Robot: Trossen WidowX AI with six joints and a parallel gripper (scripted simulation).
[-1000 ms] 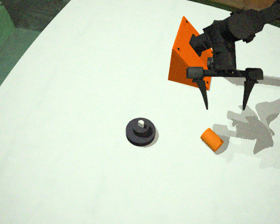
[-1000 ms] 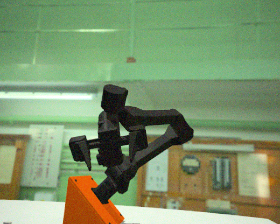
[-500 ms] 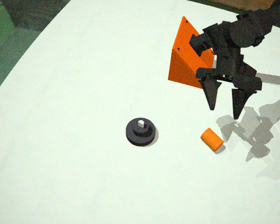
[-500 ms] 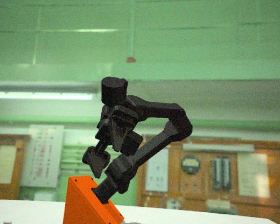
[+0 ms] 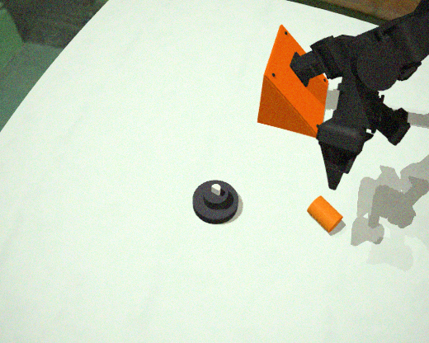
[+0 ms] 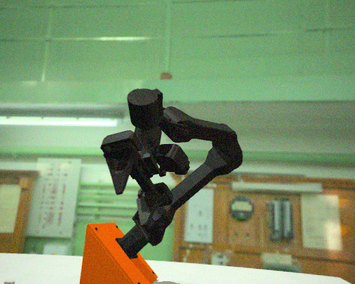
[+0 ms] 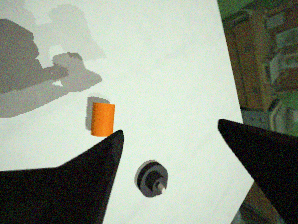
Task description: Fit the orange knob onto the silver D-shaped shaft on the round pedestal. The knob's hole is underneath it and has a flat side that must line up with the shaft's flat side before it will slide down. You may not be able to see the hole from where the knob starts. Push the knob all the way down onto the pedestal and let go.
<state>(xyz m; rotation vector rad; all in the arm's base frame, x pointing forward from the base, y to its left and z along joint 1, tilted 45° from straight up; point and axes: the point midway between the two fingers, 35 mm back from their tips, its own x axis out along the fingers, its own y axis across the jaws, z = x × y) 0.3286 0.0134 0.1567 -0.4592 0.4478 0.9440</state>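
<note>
The orange knob lies 3 cm behind my gripper tip, 2 cm to the left of it and 16 cm below it. Round my gripper tip: round pedestal (1 cm ahead, 19 cm to the right, 15 cm below).
</note>
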